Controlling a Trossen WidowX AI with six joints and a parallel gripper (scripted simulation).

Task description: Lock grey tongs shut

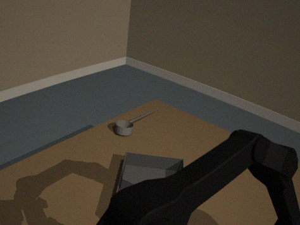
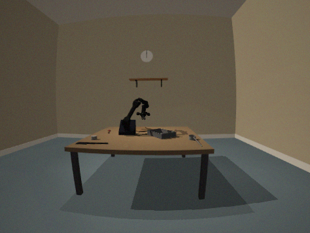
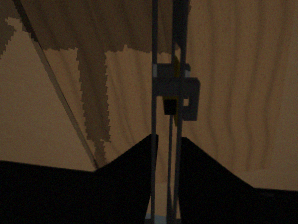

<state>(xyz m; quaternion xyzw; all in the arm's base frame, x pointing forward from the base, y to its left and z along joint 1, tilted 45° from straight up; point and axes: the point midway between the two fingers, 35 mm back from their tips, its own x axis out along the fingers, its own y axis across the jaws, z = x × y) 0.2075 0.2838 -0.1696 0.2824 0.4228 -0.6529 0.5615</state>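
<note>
Now: the yellow piece 50 mm to the right of my gripper tip, 30 mm above it and 10 mm ahead of it. The rest, counted from my gripper tip: wooden board 140 mm below, 20 mm to the left, 20 mm behind; then grey roasting tin 440 mm to the right, 210 mm ahead, 120 mm below; then red thing 470 mm behind, 140 mm below, 120 mm to the right.
</note>
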